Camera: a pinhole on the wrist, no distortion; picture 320 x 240 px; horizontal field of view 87.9 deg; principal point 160.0 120.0 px. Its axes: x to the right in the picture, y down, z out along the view. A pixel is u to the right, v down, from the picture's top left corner.
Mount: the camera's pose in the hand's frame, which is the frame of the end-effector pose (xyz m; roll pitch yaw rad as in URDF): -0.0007 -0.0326 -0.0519 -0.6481 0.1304 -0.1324
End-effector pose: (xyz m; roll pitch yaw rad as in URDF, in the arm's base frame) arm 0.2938 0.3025 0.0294 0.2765 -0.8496 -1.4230
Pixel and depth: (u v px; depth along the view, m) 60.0 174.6 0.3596
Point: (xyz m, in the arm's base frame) 0.4854 0.6286 0.0954
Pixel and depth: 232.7 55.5 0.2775
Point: 0.2539 0.3490 0.2967
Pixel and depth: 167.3 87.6 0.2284
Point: 0.2996 0.3960 0.1760
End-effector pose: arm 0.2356 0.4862 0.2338 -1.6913 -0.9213 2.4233
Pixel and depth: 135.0 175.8 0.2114
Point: 0.0975 0.5299 0.1437
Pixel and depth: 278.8 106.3 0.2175
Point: 0.0373 0.5233 0.3424
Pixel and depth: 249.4 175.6 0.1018
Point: 0.1775 0.5432 0.2634
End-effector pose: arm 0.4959 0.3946 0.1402 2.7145 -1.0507 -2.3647
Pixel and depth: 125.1 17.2 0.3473
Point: 0.1902 0.3136 -0.0345
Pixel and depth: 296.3 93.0 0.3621
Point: 0.1371 0.2947 0.3638
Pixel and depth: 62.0 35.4 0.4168
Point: 0.1562 0.4078 -0.1918
